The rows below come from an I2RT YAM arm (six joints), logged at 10 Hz.
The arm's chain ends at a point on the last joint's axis. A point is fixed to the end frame.
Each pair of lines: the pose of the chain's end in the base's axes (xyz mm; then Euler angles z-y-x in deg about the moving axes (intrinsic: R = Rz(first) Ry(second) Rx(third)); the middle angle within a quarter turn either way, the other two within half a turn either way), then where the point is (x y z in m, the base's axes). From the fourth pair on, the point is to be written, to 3 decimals.
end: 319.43 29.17 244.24 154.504 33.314 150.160
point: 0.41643 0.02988 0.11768
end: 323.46 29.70 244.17 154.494 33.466 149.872
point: 0.42099 0.03099 0.11802
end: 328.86 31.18 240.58 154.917 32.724 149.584
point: 0.42511 0.03464 0.11349
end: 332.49 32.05 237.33 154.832 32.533 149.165
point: 0.429 0.037 0.110
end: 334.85 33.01 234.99 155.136 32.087 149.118
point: 0.430 0.039 0.107
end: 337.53 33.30 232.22 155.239 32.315 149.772
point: 0.433 0.037 0.104
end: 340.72 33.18 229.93 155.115 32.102 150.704
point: 0.435 0.035 0.101
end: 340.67 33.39 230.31 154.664 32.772 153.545
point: 0.434 0.026 0.101
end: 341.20 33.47 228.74 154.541 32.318 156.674
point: 0.430 0.018 0.097
